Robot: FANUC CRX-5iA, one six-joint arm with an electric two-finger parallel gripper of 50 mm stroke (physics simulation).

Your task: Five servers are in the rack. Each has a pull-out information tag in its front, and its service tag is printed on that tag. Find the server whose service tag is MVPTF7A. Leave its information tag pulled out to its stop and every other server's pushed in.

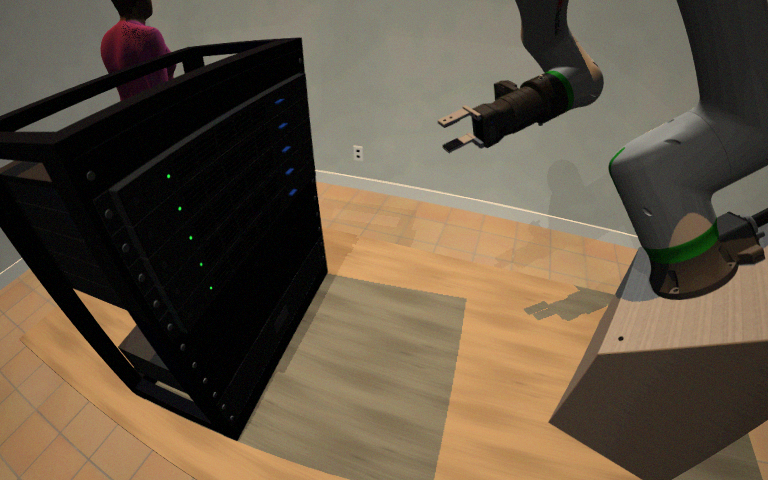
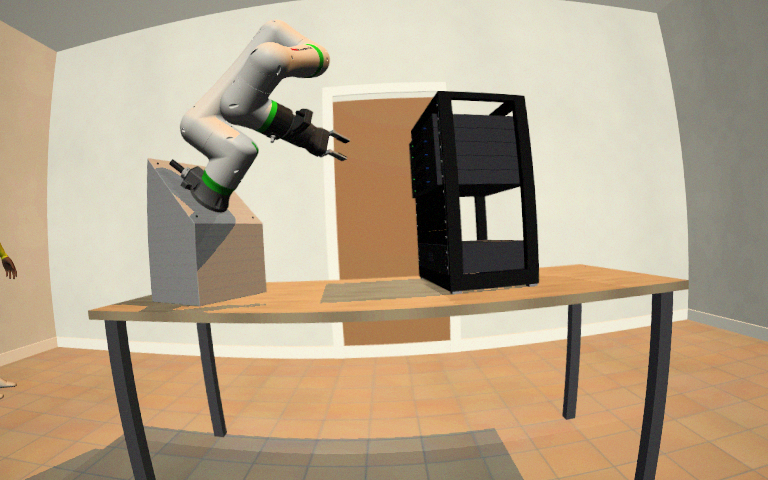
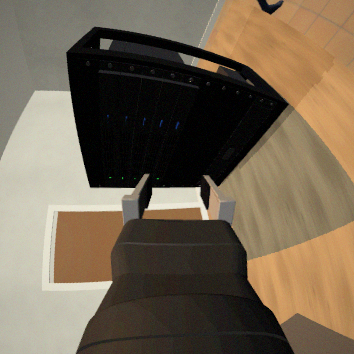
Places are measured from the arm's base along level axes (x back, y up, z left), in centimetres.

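Pixels of known places: gripper, between the fingertips: (image 1: 443,136) (image 2: 346,150) (image 3: 175,184); arm's base, origin of its link: (image 1: 692,273) (image 2: 208,198).
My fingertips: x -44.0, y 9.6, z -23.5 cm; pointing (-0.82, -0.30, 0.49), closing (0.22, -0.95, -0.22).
Ahead of a thing's pixels: the offset from my fingertips to its top centre. "*": to the spot under its first point.
The black rack (image 1: 308,141) (image 2: 451,243) (image 3: 80,100) stands on the table. Five servers (image 1: 237,175) (image 2: 487,150) (image 3: 135,150) are stacked in its upper part. Each front has a small blue tab, the top one {* dz +8.5, dx -27.2, dy +9.2 cm} (image 1: 279,101) (image 3: 108,116) and the bottom one {dz +7.4, dx -31.3, dy -8.6 cm} (image 1: 292,192) (image 3: 177,125) at the ends of a row. The tabs look alike; how far any tag stands out is too small to tell, and no service tag text is readable. My gripper (image 1: 446,134) (image 2: 344,148) (image 3: 175,184) is open and empty, in the air well in front of the rack, its fingers towards it.
The arm's pedestal (image 1: 668,407) (image 2: 229,266) stands on the table (image 1: 498,384) (image 2: 351,314) opposite the rack's front. A grey-green patch {* dz +20.1, dx -8.8, dy -43.0 cm} (image 1: 385,362) (image 2: 373,291) (image 3: 280,185) lies between them. A person (image 1: 135,53) stands beyond the rack. A brown door (image 2: 370,215) (image 3: 82,245) is in the wall.
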